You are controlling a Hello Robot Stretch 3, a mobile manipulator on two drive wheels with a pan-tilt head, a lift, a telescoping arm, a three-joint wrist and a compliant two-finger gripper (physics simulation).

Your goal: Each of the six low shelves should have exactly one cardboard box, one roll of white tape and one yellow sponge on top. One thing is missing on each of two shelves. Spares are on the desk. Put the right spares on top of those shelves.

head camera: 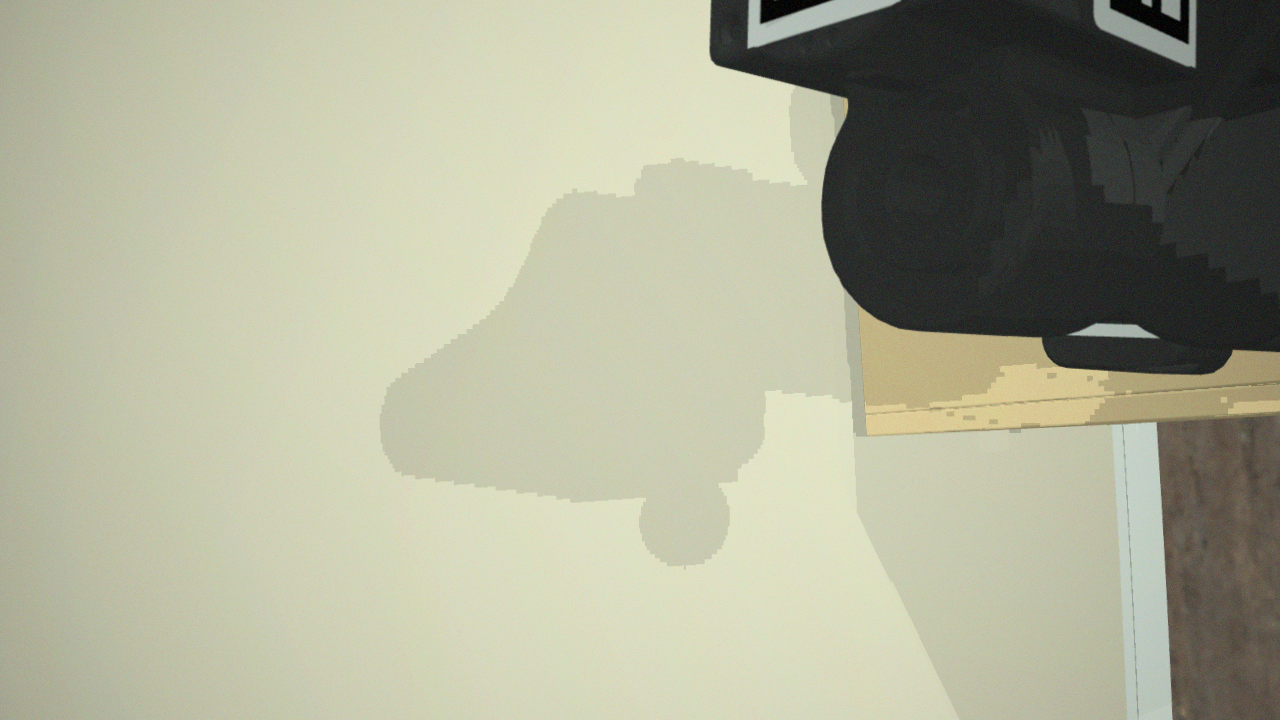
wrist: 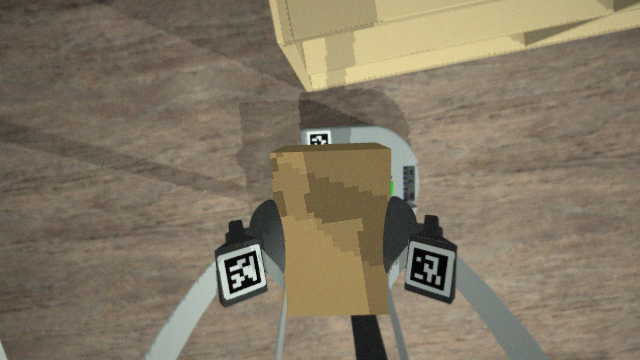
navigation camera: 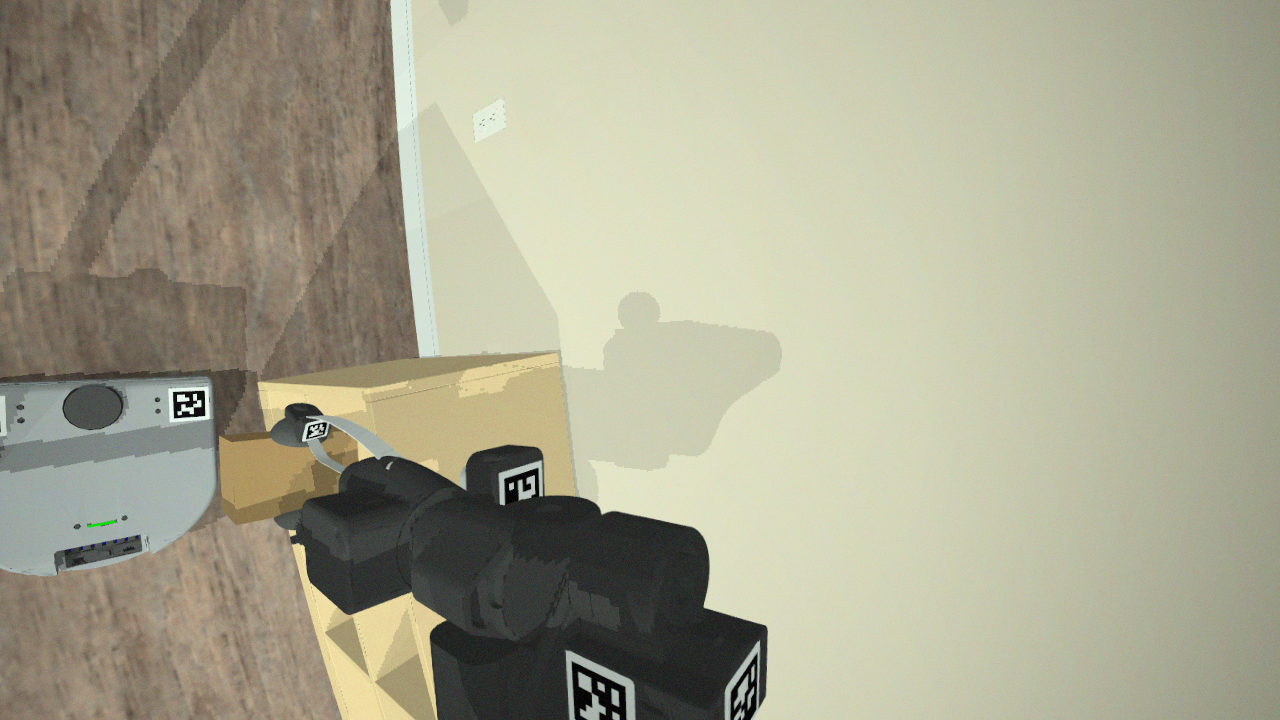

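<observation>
My gripper (navigation camera: 293, 472) (wrist: 332, 224) is shut on a cardboard box (navigation camera: 250, 474) (wrist: 325, 280), with one rounded fingertip on each side. In the wrist view the box hides part of my own base. A light wooden low shelf (head camera: 939, 358) (navigation camera: 528, 411) (wrist: 400, 50) stands against the wall. In the navigation view my gripper and the box overlap its near end; their height above it cannot be told. In the wrist view the shelf is at the top, beyond the box. No white tape, yellow sponge or desk shows in these views.
My grey base (navigation camera: 152, 465) (wrist: 370, 135) is on the wooden floor (navigation camera: 295, 134) (wrist: 125, 225) near the shelf's end. The cream wall (head camera: 268, 268) (navigation camera: 895, 358) runs behind the shelf. A white baseboard (head camera: 1147, 573) (navigation camera: 413, 197) and an outlet (navigation camera: 488, 120) show. My dark wrist covers part of the shelf.
</observation>
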